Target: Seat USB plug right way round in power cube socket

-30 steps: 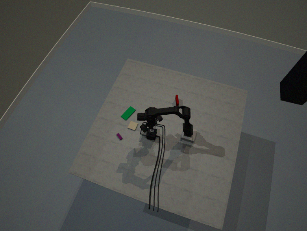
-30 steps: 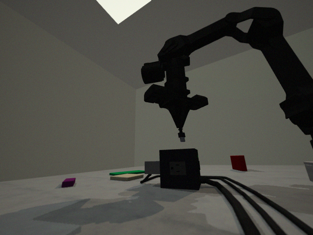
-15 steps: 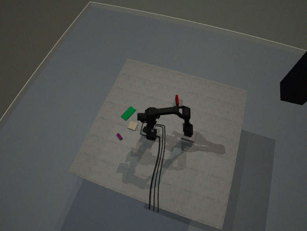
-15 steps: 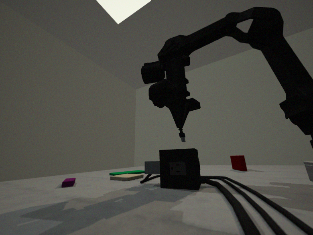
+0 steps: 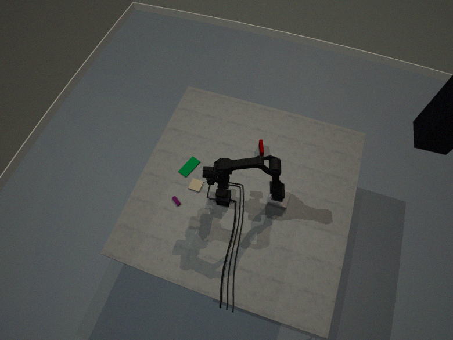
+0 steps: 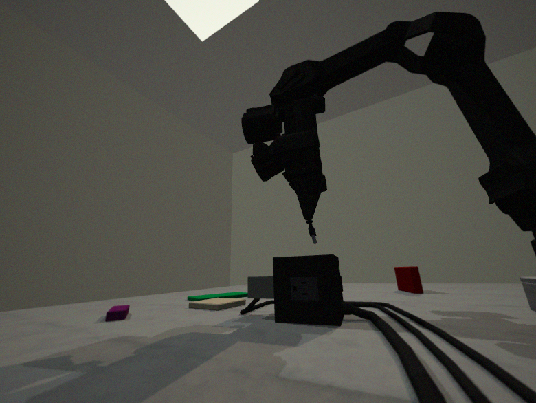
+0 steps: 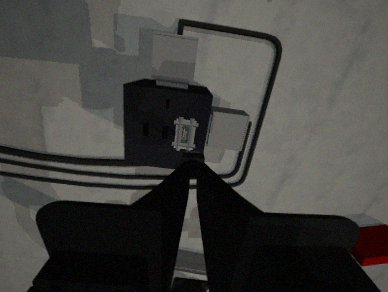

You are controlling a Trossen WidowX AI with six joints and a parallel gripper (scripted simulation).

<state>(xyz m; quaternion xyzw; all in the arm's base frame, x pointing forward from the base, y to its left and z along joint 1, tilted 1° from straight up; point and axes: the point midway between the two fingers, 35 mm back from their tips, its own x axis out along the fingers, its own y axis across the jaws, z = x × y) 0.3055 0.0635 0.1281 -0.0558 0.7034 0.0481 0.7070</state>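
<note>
The USB plug lies 20 mm below my gripper tip. The rest, counted from my gripper tip: purple block (270 mm ahead, 110 mm to the left, 130 mm below); then beige tile (190 mm ahead, 20 mm to the right, 130 mm below); then green flat plate (270 mm ahead, 130 mm to the right, 130 mm below).
</note>
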